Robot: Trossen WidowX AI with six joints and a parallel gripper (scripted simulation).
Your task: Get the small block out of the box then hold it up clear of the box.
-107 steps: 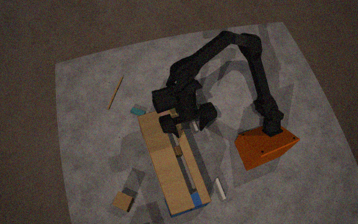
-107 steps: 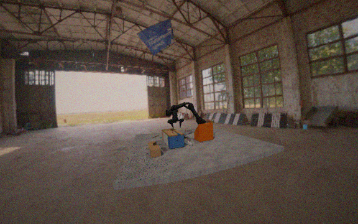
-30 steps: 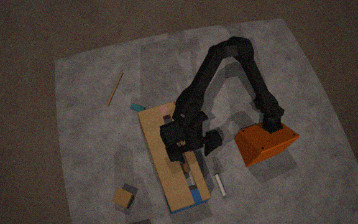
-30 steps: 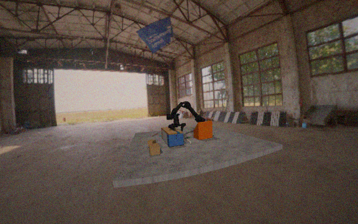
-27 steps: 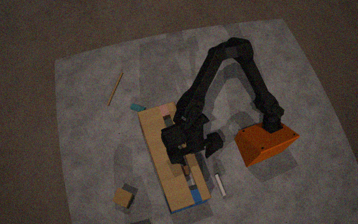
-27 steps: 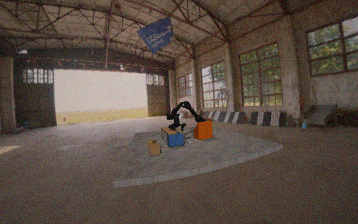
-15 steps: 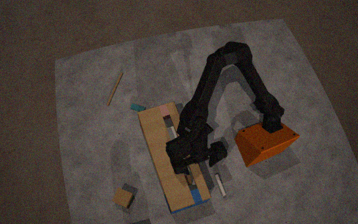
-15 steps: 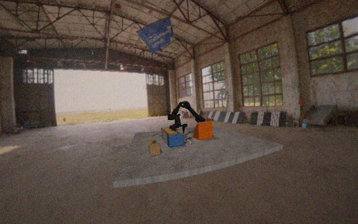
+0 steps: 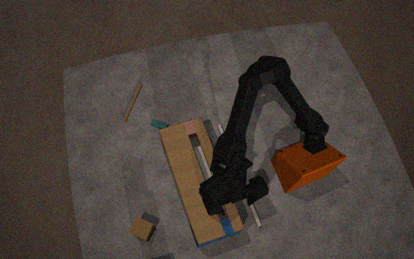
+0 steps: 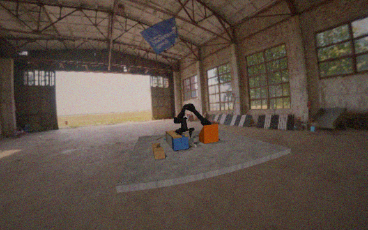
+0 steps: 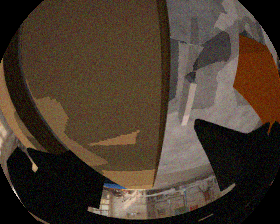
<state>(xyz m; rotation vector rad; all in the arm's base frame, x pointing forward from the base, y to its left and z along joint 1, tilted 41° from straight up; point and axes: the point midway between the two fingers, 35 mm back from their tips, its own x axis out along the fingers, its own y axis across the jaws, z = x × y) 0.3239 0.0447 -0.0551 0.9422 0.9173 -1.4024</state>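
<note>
Now: gripper tip 5 cm above the brown block, 3 cm to the right of it and 1 cm short of it. From my gripper tip the other things lie so: orange stick 52 cm to the right, 19 cm ahead, 8 cm below.
</note>
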